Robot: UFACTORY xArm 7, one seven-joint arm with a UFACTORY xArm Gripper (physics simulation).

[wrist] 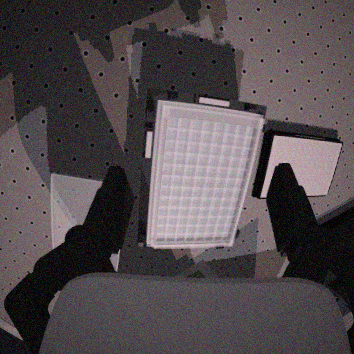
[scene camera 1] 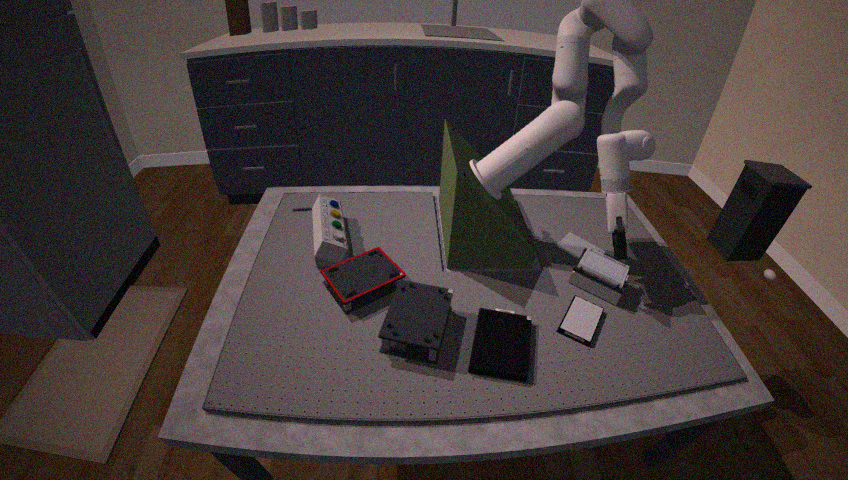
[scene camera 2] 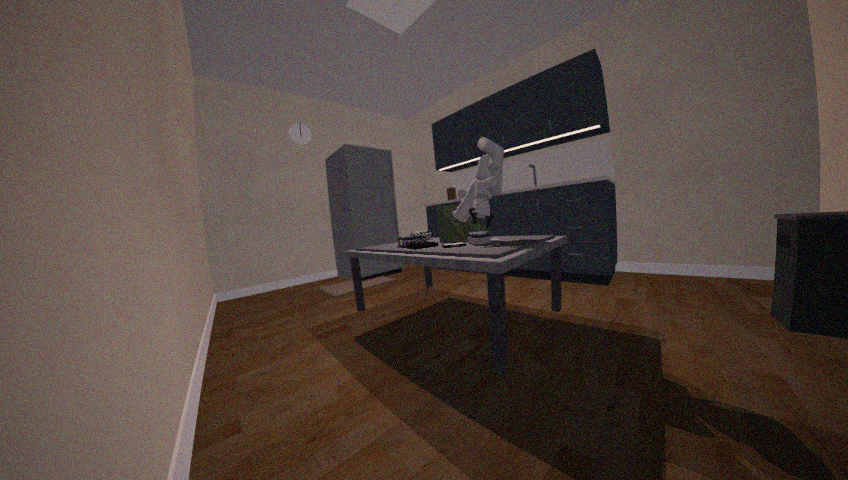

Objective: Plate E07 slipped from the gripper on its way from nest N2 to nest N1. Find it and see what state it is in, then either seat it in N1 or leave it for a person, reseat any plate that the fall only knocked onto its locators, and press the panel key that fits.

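Pixels of known places: gripper, fingertip midpoint: [wrist: 198, 181] [scene camera 1: 619, 252] [scene camera 2: 481, 225]; arm's base, origin of the base link: [scene camera 1: 484, 180] [scene camera 2: 459, 216].
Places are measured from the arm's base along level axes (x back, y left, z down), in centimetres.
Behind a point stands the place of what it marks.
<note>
A clear well plate [scene camera 1: 603, 268] @(x -18.8, y 31.9, z 10.3 cm) [wrist: 202, 180] @(x -17.4, y 33.4, z 10.7 cm) lies wells up on a dark nest near the right of the board. Its label is not readable, and I cannot tell whether it sits fully down. My gripper [scene camera 1: 620, 248] @(x -16.7, y 35.7, z 6.5 cm) [wrist: 198, 181] @(x -16.7, y 35.7, z 6.5 cm) is open and empty, above the plate, with one finger beyond each long side in the wrist view. A thin pale sheet [scene camera 1: 574, 242] @(x -1.1, y 29.5, z 16.5 cm) [wrist: 70, 202] @(x -3.9, y 35.1, z 16.5 cm) lies beside this nest, partly behind a finger. A red-edged dark station [scene camera 1: 363, 274] @(x -25.4, y -27.0, z 13.3 cm), a dark raised station [scene camera 1: 418, 315] @(x -37.4, y -12.9, z 11.4 cm) and a low black one [scene camera 1: 501, 344] @(x -40.2, y 4.9, z 15.2 cm) stand farther left. The key panel [scene camera 1: 326, 231] @(x -15.7, y -38.5, z 9.4 cm) has blue, yellow, green and whitish keys.
A small white-topped block [scene camera 1: 581, 319] @(x -31.3, y 24.9, z 15.9 cm) [wrist: 312, 162] @(x -32.2, y 25.6, z 15.8 cm) stands close beside the plate's nest. A tall green wedge [scene camera 1: 484, 231] @(x -14.0, y 0.4, z 6.2 cm) rises at the board's back middle, beside the arm. A thin dark stick [scene camera 1: 302, 209] @(x 3.1, y -53.2, z 16.8 cm) lies behind the panel. A dark bin [scene camera 1: 758, 211] stands on the floor at right.
</note>
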